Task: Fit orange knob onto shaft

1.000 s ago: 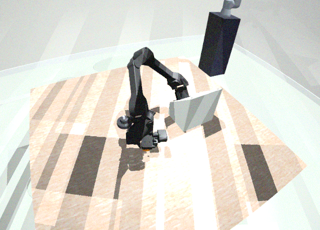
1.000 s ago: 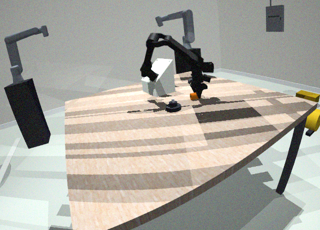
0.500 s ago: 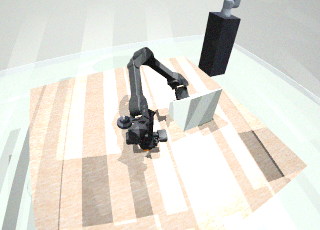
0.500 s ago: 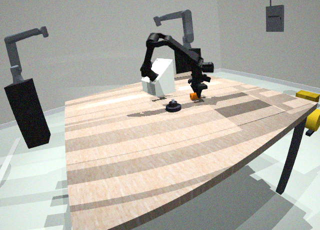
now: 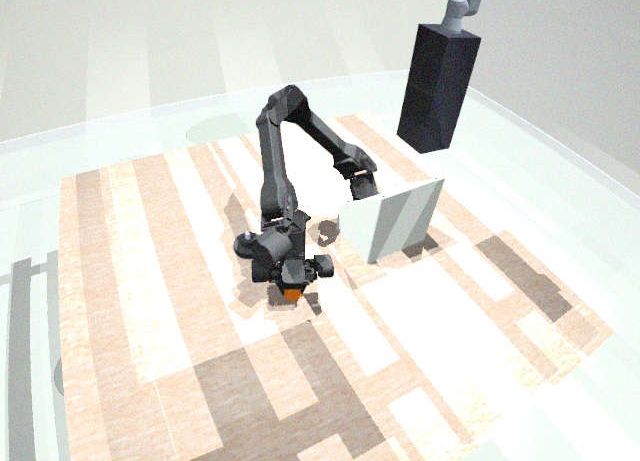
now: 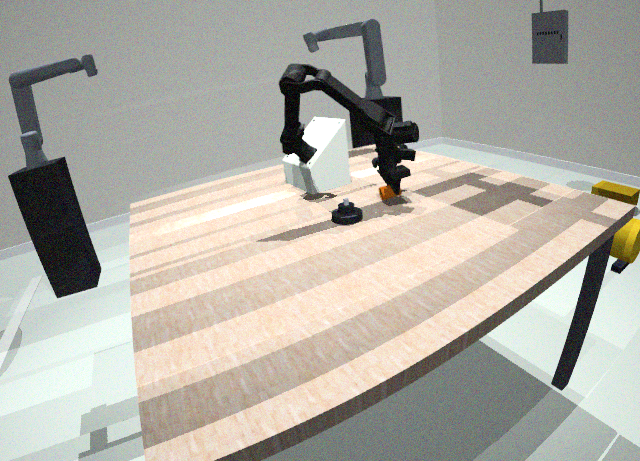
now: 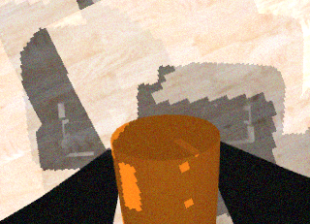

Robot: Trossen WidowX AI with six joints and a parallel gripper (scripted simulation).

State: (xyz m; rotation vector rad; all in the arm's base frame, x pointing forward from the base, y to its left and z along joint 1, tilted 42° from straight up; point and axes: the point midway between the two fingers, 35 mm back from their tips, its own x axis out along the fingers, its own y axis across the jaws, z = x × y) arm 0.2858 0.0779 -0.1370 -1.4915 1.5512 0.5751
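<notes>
My gripper tip is 50 mm short of the round pedestal, 200 mm to the left of it and 10 mm below it. Round my gripper tip: orange knob (10 mm above).
</notes>
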